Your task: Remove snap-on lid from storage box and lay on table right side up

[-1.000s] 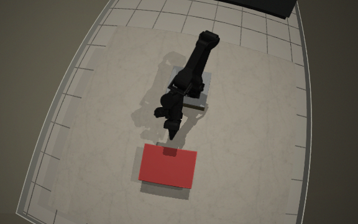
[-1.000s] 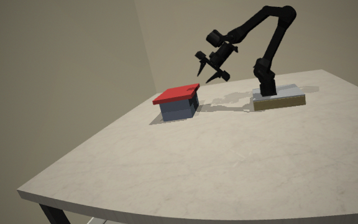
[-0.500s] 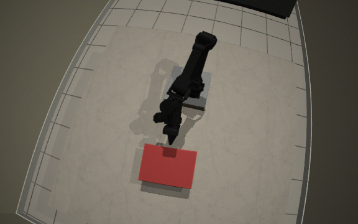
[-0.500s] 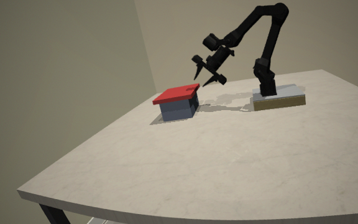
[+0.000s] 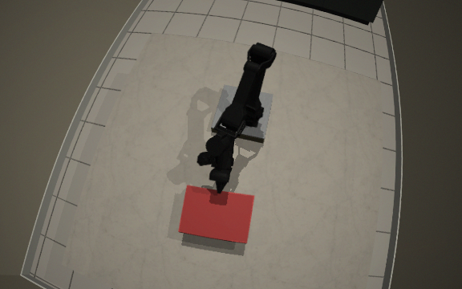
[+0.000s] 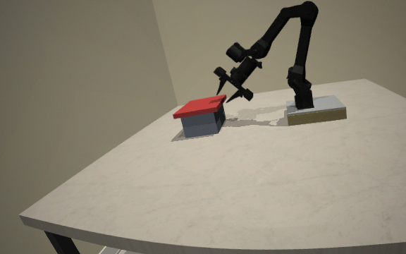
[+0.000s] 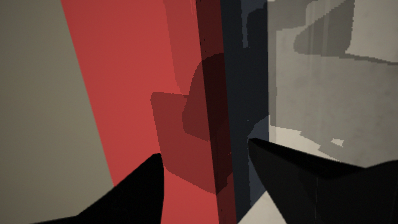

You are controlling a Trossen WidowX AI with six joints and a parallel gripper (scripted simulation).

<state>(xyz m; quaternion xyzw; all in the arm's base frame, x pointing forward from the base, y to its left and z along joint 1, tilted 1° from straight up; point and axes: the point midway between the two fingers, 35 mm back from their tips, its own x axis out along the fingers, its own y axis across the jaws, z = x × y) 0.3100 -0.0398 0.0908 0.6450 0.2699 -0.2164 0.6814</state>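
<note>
Now: gripper tip 90 mm short of the flat red lid, 10 mm to the right of it and 10 mm above it. The rest, counted from my gripper tip: blue-grey storage box 90 mm ahead, 10 mm to the left, 60 mm below.
</note>
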